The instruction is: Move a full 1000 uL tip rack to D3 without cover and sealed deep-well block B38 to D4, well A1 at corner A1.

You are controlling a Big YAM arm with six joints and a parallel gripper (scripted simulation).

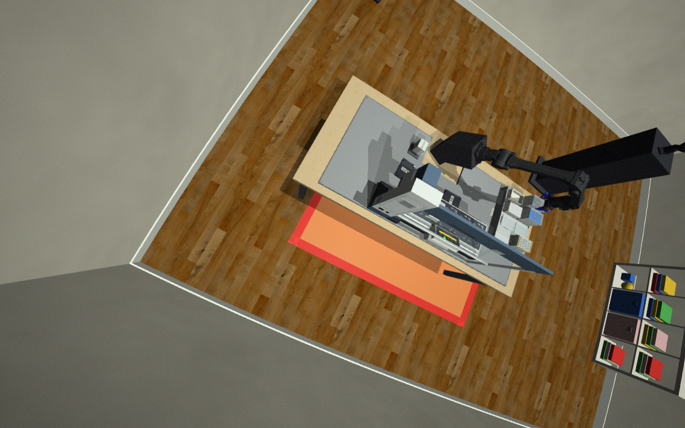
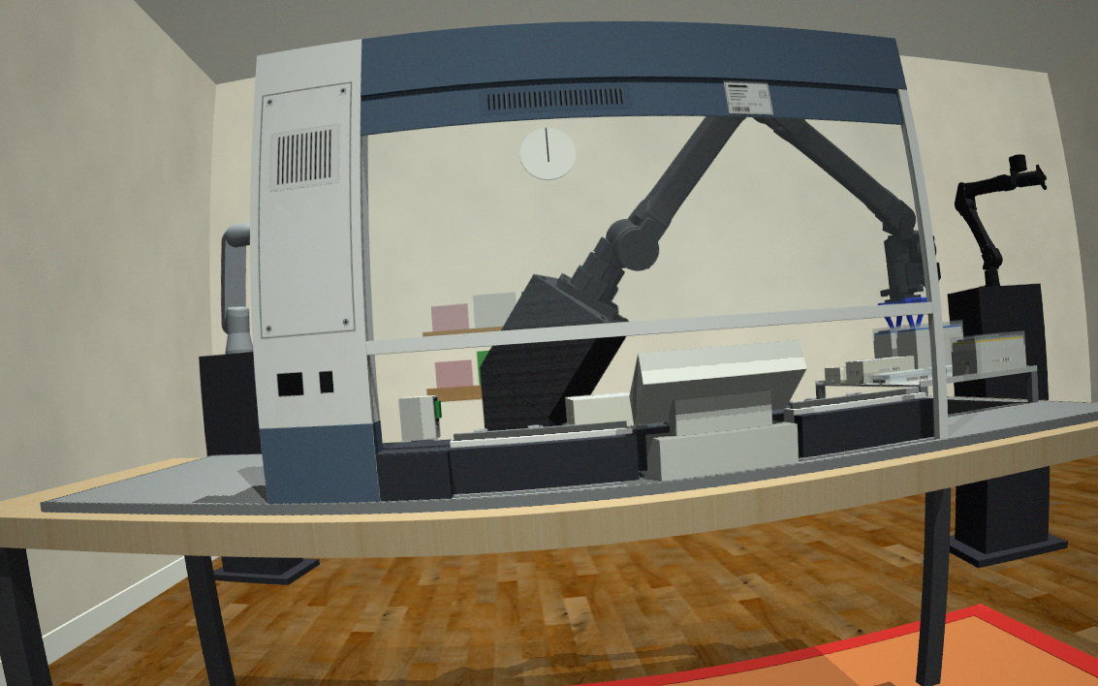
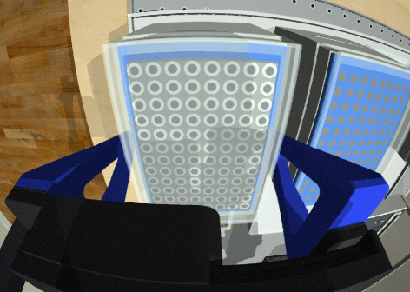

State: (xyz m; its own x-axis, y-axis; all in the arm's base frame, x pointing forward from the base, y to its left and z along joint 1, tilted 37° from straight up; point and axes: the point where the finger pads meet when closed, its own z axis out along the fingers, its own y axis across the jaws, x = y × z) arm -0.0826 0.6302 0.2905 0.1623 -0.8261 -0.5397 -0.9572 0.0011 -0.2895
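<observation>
The blue tip rack lies 30 mm below my hand, 10 mm to the right of it and 10 mm ahead of it. Also, from my hand: shelf label 200 mm to the right, 200 mm ahead, 150 mm below; pale reservoir 130 mm to the right, 80 mm below, 20 mm ahead; shelf 170 mm ahead, 100 mm below, 40 mm to the right.
</observation>
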